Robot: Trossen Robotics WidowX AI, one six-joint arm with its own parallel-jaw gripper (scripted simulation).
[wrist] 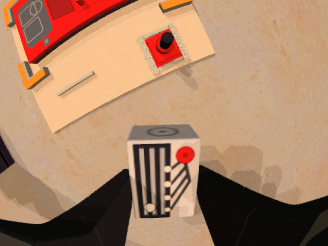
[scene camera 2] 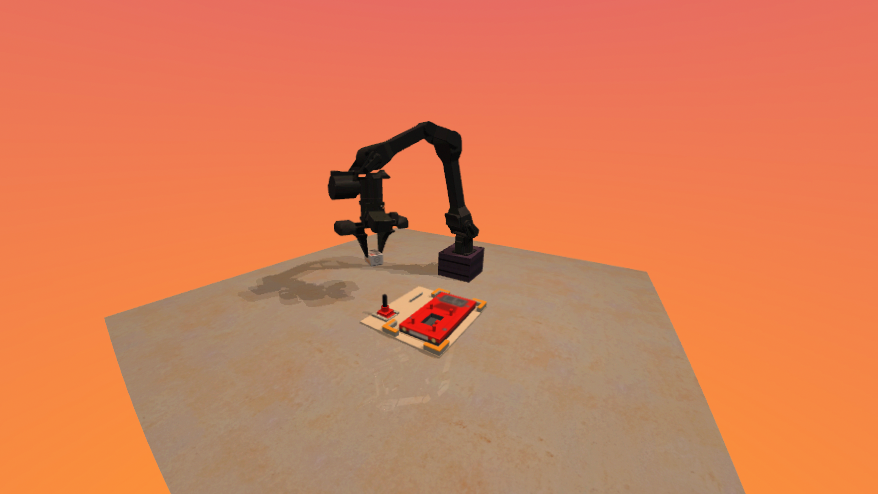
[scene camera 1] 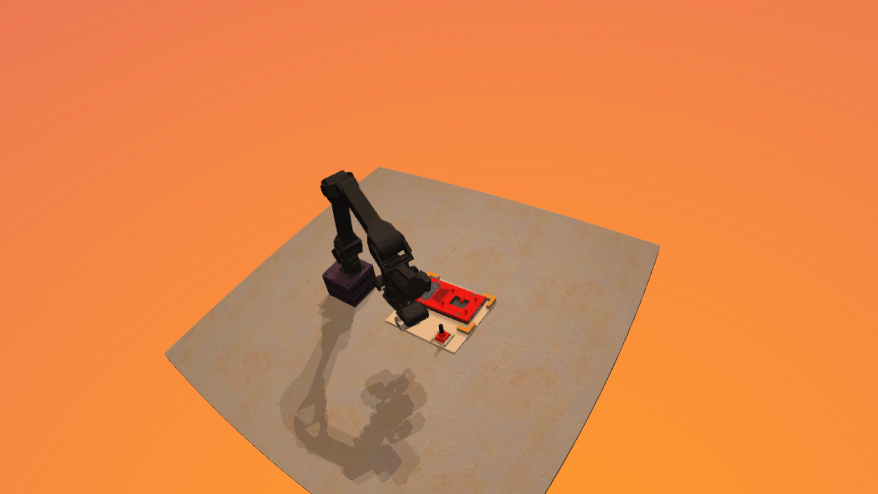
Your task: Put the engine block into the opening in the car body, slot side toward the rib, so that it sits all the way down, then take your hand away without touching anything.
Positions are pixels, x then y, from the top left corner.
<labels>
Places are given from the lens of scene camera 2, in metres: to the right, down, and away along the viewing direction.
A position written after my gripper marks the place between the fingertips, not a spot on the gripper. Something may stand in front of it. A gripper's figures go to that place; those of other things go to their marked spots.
my gripper (scene camera 2: 373,256): -0.17, 0.02, 0.72
red car body (scene camera 2: 434,322): -0.01, 0.18, 0.65
</labels>
